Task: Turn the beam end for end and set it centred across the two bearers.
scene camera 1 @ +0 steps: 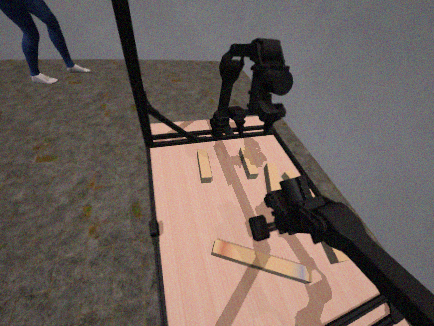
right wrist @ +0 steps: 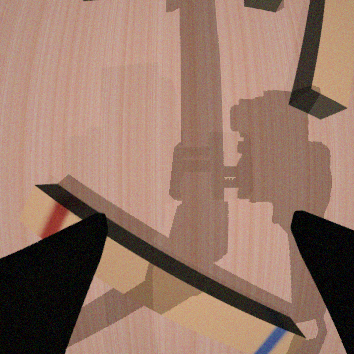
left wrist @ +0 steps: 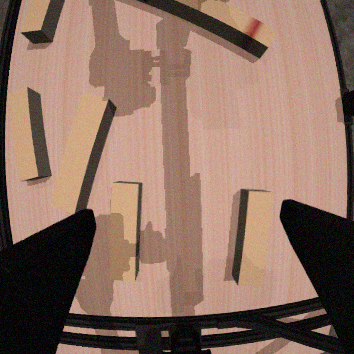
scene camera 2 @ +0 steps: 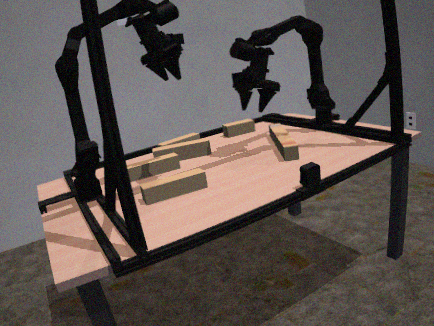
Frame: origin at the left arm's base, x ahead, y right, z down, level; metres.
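Seen in the pictures: left gripper, fingertip midpoint: [scene camera 1: 252,136] [left wrist: 188,214] [scene camera 2: 173,79]; right gripper, fingertip midpoint: [scene camera 1: 266,222] [right wrist: 201,222] [scene camera 2: 251,111]; left arm's base, link origin: [scene camera 1: 216,133] [left wrist: 184,335] [scene camera 2: 90,197]; right arm's base, link origin: [scene camera 2: 324,123].
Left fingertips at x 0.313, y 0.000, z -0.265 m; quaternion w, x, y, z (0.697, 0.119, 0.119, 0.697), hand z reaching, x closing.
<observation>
Offsets run from my left fingertips to a thing's top centre.
The beam {dx +0.341, dy +0.037, dz +0.240 m} [scene camera 1: 260,260] [scene camera 2: 283,142] [left wrist: 215,22] [right wrist: 215,315] is a long pale wooden bar lying aslant on the table. It has a red band near its left end and a blue band near its right end in scene camera 1. Two roughly parallel wooden blocks, seemingly the bearers, stand apart: one {dx -0.105, dy +0.126, dz +0.240 m} [scene camera 1: 204,166] [scene camera 2: 174,186] [left wrist: 255,235] and the other {dx -0.081, dy -0.096, dz +0.240 m} [scene camera 1: 248,162] [scene camera 2: 155,166] [left wrist: 125,230]. My left gripper [scene camera 2: 173,78] [left wrist: 188,214] is open and empty, high above the bearers' end. My right gripper [scene camera 2: 252,110] [right wrist: 201,222] is open and empty above the table near the beam.
A slanted block {dx +0.056, dy -0.164, dz +0.234 m} [scene camera 1: 271,176] [scene camera 2: 182,149] [left wrist: 82,150] lies beside the bearers, with another block {dx +0.101, dy -0.279, dz +0.240 m} [scene camera 2: 179,139] [left wrist: 27,135] next to it. A further block {dx +0.369, dy -0.268, dz +0.237 m} [scene camera 1: 334,252] [scene camera 2: 239,128] [left wrist: 42,20] lies near the table's far edge in scene camera 2. A black frame borders the table.
</observation>
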